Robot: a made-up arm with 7 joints. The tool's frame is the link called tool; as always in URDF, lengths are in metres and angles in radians. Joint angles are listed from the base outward. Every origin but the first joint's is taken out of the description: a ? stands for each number. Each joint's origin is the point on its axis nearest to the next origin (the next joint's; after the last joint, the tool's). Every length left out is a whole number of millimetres.
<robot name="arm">
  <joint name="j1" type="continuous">
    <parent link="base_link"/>
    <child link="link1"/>
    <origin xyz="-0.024 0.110 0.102" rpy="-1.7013 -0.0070 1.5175"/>
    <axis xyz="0 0 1"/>
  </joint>
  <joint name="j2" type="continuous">
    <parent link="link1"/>
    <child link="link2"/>
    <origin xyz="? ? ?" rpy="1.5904 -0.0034 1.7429"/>
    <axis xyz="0 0 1"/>
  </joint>
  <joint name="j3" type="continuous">
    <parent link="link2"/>
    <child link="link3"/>
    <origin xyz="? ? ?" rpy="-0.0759 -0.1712 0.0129"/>
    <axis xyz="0 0 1"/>
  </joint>
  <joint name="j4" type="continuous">
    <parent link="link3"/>
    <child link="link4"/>
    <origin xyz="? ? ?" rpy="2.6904 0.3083 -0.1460"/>
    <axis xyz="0 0 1"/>
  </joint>
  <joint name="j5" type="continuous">
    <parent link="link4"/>
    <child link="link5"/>
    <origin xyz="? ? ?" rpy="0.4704 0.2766 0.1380"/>
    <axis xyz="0 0 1"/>
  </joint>
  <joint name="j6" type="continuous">
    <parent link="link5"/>
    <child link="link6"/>
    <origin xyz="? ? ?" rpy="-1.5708 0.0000 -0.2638"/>
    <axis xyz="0 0 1"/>
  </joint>
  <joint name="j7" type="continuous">
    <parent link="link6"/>
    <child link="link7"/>
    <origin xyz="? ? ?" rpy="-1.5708 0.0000 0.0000"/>
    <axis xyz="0 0 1"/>
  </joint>
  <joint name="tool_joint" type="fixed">
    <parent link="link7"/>
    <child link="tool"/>
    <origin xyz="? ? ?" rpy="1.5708 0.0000 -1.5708"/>
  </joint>
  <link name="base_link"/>
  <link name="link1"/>
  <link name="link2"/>
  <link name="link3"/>
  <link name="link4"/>
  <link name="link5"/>
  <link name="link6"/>
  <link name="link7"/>
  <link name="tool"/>
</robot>
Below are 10 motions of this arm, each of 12 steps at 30 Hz.
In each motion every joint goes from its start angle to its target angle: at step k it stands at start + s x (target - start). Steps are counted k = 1, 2, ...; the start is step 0. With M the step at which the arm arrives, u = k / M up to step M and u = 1 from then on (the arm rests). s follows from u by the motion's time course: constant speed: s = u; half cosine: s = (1 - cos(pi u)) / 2; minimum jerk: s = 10 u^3 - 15 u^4 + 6 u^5.
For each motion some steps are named. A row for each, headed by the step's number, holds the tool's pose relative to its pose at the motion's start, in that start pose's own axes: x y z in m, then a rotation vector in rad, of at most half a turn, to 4 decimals.
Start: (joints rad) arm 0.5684 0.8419 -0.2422 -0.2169 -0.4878 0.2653 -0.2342
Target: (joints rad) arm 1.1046 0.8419 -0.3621 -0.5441 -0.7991 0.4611 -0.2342
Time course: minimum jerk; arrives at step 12
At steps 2, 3, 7, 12:
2: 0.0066 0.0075 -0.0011 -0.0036 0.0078 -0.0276
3: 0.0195 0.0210 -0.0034 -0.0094 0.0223 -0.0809
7: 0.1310 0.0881 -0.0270 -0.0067 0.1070 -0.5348
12: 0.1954 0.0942 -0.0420 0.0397 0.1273 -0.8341

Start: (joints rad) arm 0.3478 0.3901 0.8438 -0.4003 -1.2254 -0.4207 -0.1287
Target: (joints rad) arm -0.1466 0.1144 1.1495 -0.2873 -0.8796 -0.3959 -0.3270
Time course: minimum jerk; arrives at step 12
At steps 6, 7, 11, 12:
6: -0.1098 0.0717 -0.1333 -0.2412 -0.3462 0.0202
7: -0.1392 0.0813 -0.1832 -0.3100 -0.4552 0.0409
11: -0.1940 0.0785 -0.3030 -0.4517 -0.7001 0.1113
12: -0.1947 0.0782 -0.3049 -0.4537 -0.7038 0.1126

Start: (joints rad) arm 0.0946 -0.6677 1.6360 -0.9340 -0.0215 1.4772 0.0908
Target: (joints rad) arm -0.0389 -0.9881 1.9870 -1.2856 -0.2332 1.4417 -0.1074
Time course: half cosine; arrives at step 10
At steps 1, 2, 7, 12:
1: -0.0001 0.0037 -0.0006 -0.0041 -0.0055 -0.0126
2: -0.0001 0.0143 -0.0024 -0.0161 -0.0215 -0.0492
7: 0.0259 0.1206 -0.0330 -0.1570 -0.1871 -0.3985
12: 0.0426 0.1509 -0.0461 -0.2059 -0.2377 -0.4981

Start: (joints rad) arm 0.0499 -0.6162 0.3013 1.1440 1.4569 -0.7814 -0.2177
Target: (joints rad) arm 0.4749 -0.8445 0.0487 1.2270 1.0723 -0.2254 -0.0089
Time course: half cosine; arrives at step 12
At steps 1, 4, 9, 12:
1: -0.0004 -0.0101 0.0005 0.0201 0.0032 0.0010
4: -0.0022 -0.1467 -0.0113 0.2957 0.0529 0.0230
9: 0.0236 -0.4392 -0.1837 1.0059 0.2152 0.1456
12: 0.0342 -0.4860 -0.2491 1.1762 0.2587 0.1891

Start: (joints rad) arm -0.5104 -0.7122 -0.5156 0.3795 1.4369 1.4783 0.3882
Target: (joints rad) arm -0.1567 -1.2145 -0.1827 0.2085 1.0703 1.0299 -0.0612
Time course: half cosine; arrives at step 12
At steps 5, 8, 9, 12:
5: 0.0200 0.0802 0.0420 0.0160 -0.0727 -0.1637
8: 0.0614 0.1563 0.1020 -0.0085 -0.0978 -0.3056
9: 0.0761 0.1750 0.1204 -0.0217 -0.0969 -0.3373
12: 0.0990 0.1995 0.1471 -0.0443 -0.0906 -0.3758

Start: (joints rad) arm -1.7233 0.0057 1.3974 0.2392 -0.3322 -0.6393 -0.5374
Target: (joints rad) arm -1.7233 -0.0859 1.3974 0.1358 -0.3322 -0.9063 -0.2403
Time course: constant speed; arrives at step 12
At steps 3, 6, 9, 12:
3: 0.0107 0.0334 0.0011 -0.0734 0.0824 0.0287
6: 0.0210 0.0675 -0.0008 -0.1485 0.1653 0.0520
9: 0.0309 0.1020 -0.0058 -0.2253 0.2485 0.0700
12: 0.0402 0.1366 -0.0139 -0.3034 0.3319 0.0828

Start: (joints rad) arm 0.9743 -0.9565 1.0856 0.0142 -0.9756 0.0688 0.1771
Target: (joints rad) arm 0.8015 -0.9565 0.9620 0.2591 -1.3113 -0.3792 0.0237
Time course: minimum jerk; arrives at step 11
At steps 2, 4, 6, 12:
2: -0.0010 0.0035 -0.0002 -0.0208 -0.0074 0.0093
4: -0.0073 0.0205 -0.0036 -0.1196 -0.0458 0.0541
6: -0.0219 0.0476 -0.0163 -0.2739 -0.1172 0.1263
12: -0.0481 0.0800 -0.0463 -0.4707 -0.2269 0.2199

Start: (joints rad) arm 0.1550 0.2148 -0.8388 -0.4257 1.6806 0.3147 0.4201
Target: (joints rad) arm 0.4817 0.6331 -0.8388 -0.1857 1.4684 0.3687 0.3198
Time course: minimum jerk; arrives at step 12
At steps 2, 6, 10, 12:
2: 0.0028 -0.0036 0.0031 0.0036 0.0118 0.0081
6: 0.0470 -0.0428 0.0369 0.0374 0.1696 0.1043
10: 0.1009 -0.0661 0.0581 0.0460 0.3311 0.1812
12: 0.1053 -0.0672 0.0591 0.0456 0.3434 0.1863

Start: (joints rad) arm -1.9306 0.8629 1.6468 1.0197 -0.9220 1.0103 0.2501
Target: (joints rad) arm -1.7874 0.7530 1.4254 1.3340 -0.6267 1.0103 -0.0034
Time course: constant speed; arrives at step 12
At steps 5, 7, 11, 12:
5: -0.0373 -0.0813 -0.0517 -0.1131 -0.2626 0.3394
7: -0.0414 -0.1189 -0.0710 -0.1513 -0.3647 0.4780
11: -0.0298 -0.1978 -0.1029 -0.2167 -0.5596 0.7609
12: -0.0229 -0.2175 -0.1090 -0.2309 -0.6057 0.8330

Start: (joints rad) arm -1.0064 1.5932 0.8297 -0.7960 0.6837 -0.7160 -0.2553
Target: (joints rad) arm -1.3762 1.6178 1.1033 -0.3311 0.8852 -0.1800 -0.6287
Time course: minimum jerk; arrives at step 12
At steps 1, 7, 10, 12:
1: -0.0016 -0.0006 -0.0004 0.0021 -0.0045 -0.0005
7: -0.1755 -0.0872 -0.1064 0.3089 -0.5545 -0.0407
10: -0.2268 -0.1311 -0.1852 0.4880 -0.7904 -0.0515
12: -0.2311 -0.1358 -0.1950 0.5098 -0.8157 -0.0529

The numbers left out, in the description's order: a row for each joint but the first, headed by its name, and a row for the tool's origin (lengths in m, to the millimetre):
j2: 0.191 0.085 0.000
j3: -0.143 -0.043 0.000
j4: 0.009 0.088 0.000
j5: -0.028 -0.047 0.000
j6: -0.098 -0.155 0.000
j7: -0.254 -0.031 0.000
tool: -0.112 0.035 0.000

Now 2 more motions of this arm.
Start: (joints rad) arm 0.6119 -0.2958 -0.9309 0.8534 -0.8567 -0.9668 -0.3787
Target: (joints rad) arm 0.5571 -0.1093 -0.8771 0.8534 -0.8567 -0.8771 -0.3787
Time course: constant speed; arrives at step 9
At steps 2, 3, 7, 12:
2: 0.0227 -0.0238 0.0006 0.0497 0.0433 0.0040
3: 0.0342 -0.0357 0.0002 0.0746 0.0649 0.0057
7: 0.0798 -0.0832 -0.0068 0.1750 0.1518 0.0100
12: 0.1023 -0.1067 -0.0134 0.2255 0.1954 0.0109

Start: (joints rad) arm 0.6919 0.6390 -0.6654 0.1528 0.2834 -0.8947 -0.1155
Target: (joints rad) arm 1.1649 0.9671 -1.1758 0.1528 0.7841 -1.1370 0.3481
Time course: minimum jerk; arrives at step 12
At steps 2, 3, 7, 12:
2: -0.0081 0.0179 -0.0048 -0.0275 -0.0021 -0.0138
3: -0.0234 0.0519 -0.0159 -0.0793 -0.0069 -0.0414
7: -0.1252 0.2938 -0.1845 -0.4416 -0.0823 -0.3086
12: -0.1619 0.3959 -0.3456 -0.6017 -0.1714 -0.5073

